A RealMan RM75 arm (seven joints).
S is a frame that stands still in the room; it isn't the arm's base.
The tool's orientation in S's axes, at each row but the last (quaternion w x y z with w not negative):
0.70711 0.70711 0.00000 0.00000
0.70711 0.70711 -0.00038 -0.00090
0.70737 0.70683 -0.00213 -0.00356
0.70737 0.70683 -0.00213 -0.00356
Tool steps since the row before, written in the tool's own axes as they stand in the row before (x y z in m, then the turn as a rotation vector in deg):
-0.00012 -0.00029 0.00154 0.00 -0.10 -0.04
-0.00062 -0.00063 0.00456 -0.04 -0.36 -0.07
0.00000 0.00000 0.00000 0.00 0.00 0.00
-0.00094 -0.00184 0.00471 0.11 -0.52 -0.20
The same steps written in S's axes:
-0.00012 -0.00154 -0.00029 0.00 0.04 -0.10
-0.00063 -0.00456 -0.00063 -0.04 0.07 -0.36
0.00000 0.00000 0.00000 0.00 0.00 0.00
-0.00098 -0.00470 -0.00183 0.11 0.20 -0.52

